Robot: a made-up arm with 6 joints. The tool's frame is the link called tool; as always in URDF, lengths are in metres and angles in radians.
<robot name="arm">
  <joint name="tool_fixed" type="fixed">
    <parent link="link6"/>
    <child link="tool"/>
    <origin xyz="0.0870 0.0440 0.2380"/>
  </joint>
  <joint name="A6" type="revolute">
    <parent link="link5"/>
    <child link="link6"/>
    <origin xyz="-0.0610 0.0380 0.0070"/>
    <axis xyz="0 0 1"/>
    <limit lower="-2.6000" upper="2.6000"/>
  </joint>
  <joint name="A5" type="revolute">
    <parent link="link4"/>
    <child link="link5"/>
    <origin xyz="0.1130 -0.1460 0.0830"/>
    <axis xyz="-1 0 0"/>
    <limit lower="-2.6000" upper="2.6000"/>
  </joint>
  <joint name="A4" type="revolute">
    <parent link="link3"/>
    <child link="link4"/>
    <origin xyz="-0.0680 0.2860 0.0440"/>
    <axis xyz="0 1 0"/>
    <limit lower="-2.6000" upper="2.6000"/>
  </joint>
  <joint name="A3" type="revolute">
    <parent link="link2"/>
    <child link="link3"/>
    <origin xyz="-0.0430 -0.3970 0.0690"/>
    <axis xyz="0 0 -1"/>
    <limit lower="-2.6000" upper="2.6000"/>
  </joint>
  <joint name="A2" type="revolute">
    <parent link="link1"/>
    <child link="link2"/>
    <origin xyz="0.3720 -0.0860 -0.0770"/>
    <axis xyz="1 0 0"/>
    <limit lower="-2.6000" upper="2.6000"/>
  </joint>
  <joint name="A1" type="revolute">
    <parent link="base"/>
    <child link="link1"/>
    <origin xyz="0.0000 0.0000 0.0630"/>
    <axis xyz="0 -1 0"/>
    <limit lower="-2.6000" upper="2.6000"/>
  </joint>
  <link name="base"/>
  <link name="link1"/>
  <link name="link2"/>
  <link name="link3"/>
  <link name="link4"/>
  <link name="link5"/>
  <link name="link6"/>
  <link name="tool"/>
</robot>
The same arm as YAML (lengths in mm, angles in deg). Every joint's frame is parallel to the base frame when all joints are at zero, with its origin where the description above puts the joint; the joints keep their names.
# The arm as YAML. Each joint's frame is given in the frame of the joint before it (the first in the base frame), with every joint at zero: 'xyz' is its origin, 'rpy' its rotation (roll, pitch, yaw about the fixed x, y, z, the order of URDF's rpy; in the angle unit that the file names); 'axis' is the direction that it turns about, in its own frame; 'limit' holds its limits. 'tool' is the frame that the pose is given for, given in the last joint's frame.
units:
  length: mm
  angle: deg
joints:
  - name: A1
    type: revolute
    origin:
      xyz: [0.0, 0.0, 63.0]
      rpy: [0.0, 0.0, 0.0]
    axis: "-y"
    limit:
      lower: -148.97
      upper: 148.97
  - name: A2
    type: revolute
    origin:
      xyz: [372.0, -86.0, -77.0]
      rpy: [0.0, 0.0, 0.0]
    axis: "+x"
    limit:
      lower: -148.97
      upper: 148.97
  - name: A3
    type: revolute
    origin:
      xyz: [-43.0, -397.0, 69.0]
      rpy: [0.0, 0.0, 0.0]
    axis: "-z"
    limit:
      lower: -148.97
      upper: 148.97
  - name: A4
    type: revolute
    origin:
      xyz: [-68.0, 286.0, 44.0]
      rpy: [0.0, 0.0, 0.0]
    axis: "+y"
    limit:
      lower: -148.97
      upper: 148.97
  - name: A5
    type: revolute
    origin:
      xyz: [113.0, -146.0, 83.0]
      rpy: [0.0, 0.0, 0.0]
    axis: "-x"
    limit:
      lower: -148.97
      upper: 148.97
  - name: A6
    type: revolute
    origin:
      xyz: [-61.0, 38.0, 7.0]
      rpy: [0.0, 0.0, 0.0]
    axis: "+z"
    limit:
      lower: -148.97
      upper: 148.97
tool:
  origin:
    xyz: [87.0, 44.0, 238.0]
    rpy: [0.0, 0.0, 0.0]

